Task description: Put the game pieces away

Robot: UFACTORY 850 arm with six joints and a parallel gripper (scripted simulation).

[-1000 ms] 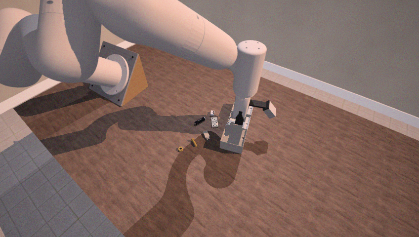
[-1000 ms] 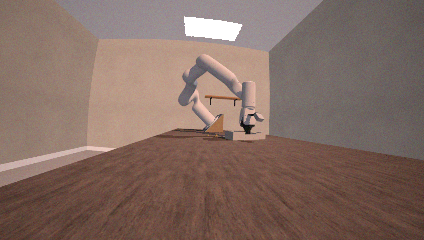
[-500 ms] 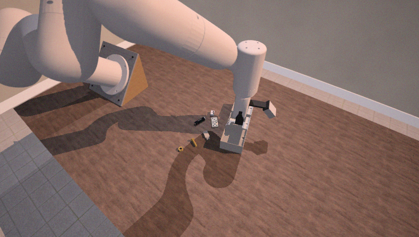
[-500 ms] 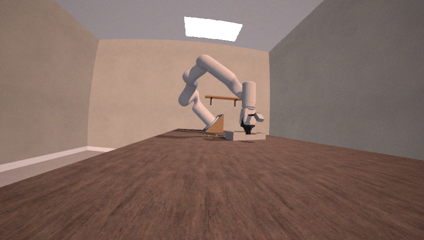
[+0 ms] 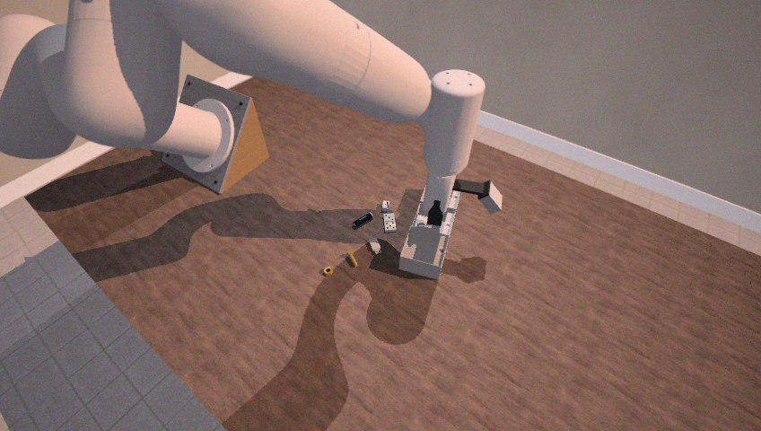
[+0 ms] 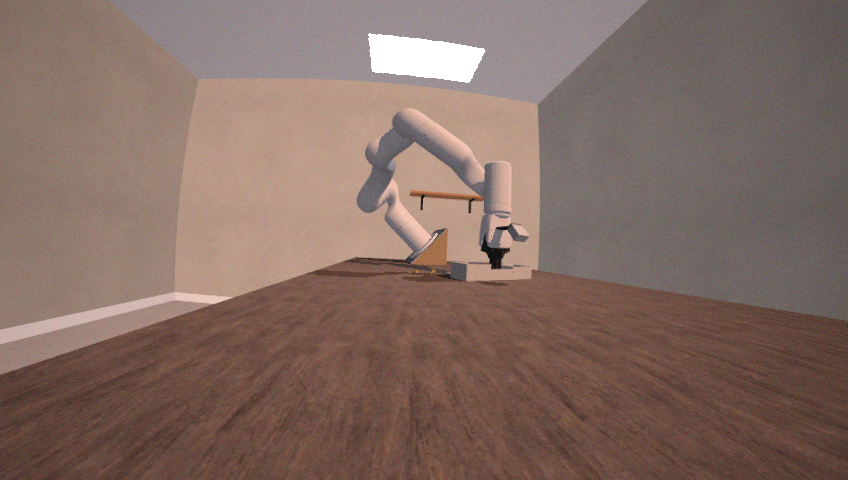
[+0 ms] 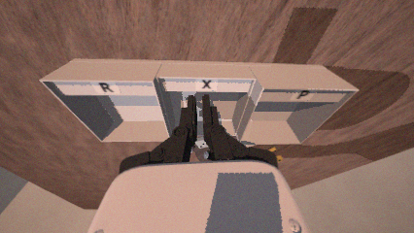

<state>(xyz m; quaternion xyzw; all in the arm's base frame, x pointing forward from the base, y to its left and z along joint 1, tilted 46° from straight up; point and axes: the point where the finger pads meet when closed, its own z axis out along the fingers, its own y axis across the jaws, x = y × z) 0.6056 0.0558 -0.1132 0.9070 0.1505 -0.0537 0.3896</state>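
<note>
Right now my hand is 20 mm above the bin and 10 mm to the left of it. The rest, counted from my hand: domino 90 mm behind, 40 mm to the right, 40 mm below; then white usb stick 120 mm to the right, 80 mm behind, 40 mm below; then black marker-like stick 140 mm behind, 70 mm to the right, 30 mm below.
</note>
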